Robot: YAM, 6 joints.
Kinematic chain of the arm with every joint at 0, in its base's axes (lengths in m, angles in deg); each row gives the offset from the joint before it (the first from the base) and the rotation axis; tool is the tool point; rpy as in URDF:
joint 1: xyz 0 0 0.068 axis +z
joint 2: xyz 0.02 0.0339 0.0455 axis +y
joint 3: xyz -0.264 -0.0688 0 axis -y
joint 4: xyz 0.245 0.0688 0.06 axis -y
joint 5: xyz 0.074 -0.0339 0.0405 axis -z
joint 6: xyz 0.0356 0 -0.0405 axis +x
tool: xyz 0 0 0 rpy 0 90 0
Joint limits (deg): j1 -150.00..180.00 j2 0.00..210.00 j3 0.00..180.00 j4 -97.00..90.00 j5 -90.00..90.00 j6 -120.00..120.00
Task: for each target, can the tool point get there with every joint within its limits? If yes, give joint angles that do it. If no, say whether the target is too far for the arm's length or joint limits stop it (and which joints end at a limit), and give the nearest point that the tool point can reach.
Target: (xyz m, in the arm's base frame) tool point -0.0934 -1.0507 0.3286
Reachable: no: too far | nearest point -0.0560 -0.6303 0.2409 | short by 0.431 m
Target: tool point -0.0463 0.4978 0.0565
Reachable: yes | joints 93.61 148.70 114.20 -45.64 -24.66 26.01
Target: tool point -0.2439 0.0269 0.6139
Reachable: yes | joints 1.60 59.50 146.54 75.84 -71.05 85.31
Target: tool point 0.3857 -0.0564 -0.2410
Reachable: yes | joints -12.63 192.30 122.57 -39.11 -55.31 -73.42
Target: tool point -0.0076 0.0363 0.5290
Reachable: yes | joints 49.90 35.50 65.73 37.11 -55.18 -34.21
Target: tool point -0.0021 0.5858 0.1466
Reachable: yes | joints 87.90 164.29 127.18 74.84 -41.49 -4.56
